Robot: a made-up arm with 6 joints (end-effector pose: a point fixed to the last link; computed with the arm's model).
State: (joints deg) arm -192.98 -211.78 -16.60 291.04 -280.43 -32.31
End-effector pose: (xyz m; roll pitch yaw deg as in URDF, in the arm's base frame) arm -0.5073 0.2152 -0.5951 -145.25 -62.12 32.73
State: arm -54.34 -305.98 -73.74 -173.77 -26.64 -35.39
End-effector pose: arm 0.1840 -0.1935 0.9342 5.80 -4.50 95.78
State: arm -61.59 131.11 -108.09 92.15 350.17 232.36
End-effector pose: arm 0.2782 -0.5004 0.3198 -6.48 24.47 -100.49
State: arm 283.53 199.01 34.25 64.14 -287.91 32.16
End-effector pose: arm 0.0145 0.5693 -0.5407 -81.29 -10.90 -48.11
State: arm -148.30 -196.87 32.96 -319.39 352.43 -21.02
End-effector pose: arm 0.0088 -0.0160 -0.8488 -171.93 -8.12 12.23
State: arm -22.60 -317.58 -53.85 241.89 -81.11 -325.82
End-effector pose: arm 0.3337 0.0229 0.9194 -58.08 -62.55 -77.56
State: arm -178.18 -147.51 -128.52 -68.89 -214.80 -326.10
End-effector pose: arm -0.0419 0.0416 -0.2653 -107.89 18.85 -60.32
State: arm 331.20 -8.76 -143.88 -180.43 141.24 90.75
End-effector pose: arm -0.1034 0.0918 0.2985 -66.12 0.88 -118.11
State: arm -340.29 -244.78 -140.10 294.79 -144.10 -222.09
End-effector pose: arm 0.2251 0.1900 0.1860 -147.01 1.87 4.35
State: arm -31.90 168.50 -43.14 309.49 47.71 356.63
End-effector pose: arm 0.3699 -0.2870 -0.6754 -141.11 -6.66 -177.88
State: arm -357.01 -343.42 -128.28 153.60 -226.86 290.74
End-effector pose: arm -0.1265 0.0679 0.3918 119.05 -43.11 92.51
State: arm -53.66 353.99 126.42 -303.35 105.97 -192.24
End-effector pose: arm 0.2507 -0.1045 0.3585 -110.77 26.77 -31.20
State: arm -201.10 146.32 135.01 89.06 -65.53 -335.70
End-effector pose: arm 0.2128 0.0194 -0.1736 -86.06 13.56 -44.38
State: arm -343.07 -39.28 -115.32 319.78 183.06 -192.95
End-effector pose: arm -0.4055 -0.0871 0.2559 -11.86 -25.33 -132.68
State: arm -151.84 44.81 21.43 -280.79 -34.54 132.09
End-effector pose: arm -0.7333 -0.3400 0.6956 -57.27 -37.49 58.72
